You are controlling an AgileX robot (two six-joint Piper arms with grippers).
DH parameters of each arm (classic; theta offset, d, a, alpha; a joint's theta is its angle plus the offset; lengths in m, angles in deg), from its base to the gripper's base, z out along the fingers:
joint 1: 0 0.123 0 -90
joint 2: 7.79 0 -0.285 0
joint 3: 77.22 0 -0.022 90
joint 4: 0 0.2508 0 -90
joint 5: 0 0 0.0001 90
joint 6: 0 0.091 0 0
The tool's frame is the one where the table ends.
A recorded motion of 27 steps. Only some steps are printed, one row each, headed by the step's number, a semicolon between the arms.
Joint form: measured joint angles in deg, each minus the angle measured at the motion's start. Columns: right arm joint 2, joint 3, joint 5, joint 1, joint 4, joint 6; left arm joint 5, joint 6, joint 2, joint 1, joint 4, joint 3.
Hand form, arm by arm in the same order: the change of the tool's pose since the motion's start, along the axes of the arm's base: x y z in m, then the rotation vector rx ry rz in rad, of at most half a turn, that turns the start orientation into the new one. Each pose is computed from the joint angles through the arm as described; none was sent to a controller.
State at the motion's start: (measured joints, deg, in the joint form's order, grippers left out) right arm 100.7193 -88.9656 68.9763 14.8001 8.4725 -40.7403; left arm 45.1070 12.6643 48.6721 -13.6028 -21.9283 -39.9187
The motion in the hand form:
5: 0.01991 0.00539 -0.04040 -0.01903 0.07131 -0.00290; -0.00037 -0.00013 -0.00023 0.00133 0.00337 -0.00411
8: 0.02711 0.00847 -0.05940 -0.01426 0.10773 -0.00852; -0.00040 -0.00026 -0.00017 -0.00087 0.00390 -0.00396
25: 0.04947 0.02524 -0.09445 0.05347 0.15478 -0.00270; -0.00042 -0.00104 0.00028 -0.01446 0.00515 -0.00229
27: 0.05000 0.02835 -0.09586 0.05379 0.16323 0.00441; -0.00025 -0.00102 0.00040 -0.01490 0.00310 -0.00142
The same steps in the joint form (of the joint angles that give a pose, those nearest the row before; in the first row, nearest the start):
5: 6.37 -0.13 -2.01 0.03 0.07 -0.11; 0.28 0.20 0.00 0.00 -0.09 0.00
8: 9.22 -0.13 -2.94 0.03 0.92 -0.11; 0.28 0.20 0.00 0.00 -0.23 0.00
25: 16.81 -3.90 -4.92 0.53 5.95 -1.68; 0.16 0.20 0.00 0.00 -1.00 0.00
27: 17.33 -4.46 -4.43 0.88 6.10 -1.68; 0.03 0.20 0.00 0.00 -1.01 0.00

